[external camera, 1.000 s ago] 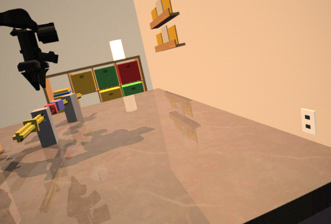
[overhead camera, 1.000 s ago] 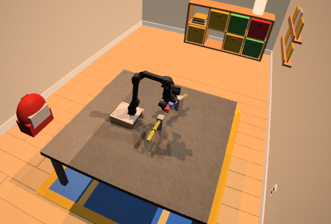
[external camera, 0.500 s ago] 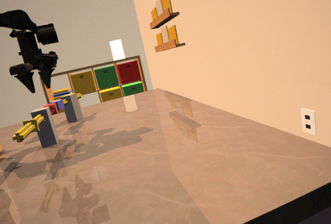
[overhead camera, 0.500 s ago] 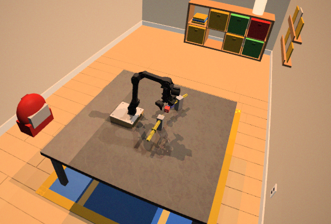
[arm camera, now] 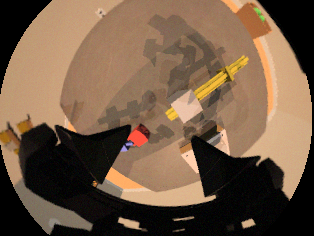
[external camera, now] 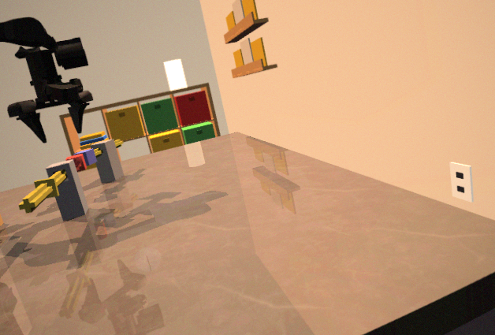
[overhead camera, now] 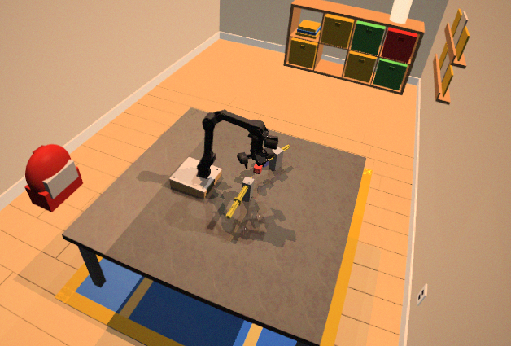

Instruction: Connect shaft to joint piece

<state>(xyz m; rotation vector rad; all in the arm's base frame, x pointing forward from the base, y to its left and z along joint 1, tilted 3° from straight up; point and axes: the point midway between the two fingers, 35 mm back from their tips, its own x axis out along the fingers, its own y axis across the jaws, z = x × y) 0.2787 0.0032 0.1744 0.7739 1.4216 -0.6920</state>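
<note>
Right now my gripper tip is 9 cm to the right of the red square joint piece and 8 cm above it.
</note>
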